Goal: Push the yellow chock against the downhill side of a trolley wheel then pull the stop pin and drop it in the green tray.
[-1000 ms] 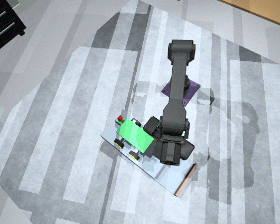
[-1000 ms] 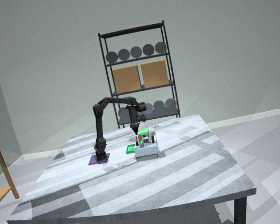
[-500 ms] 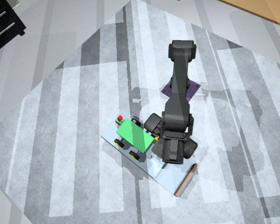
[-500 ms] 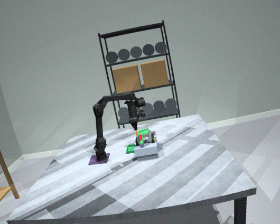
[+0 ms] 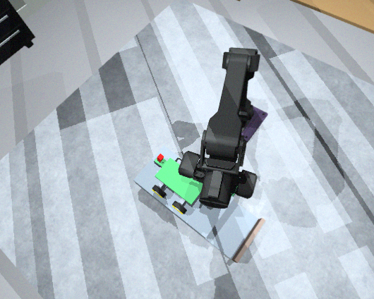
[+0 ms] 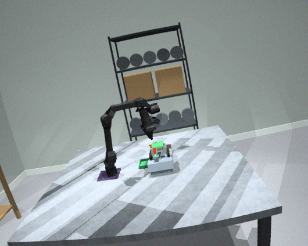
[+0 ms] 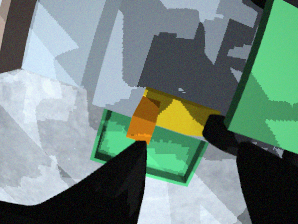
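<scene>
Right now my gripper tip is 190 mm to the left of the stop pin, 40 mm above it and 10 mm short of it. Round my gripper tip: grey ramp: 120 mm below, 90 mm to the right, 40 mm ahead; then yellow chock: 80 mm below, 10 mm to the right, 10 mm behind; then green-topped trolley: 90 mm to the right, 60 mm below, 40 mm ahead.
</scene>
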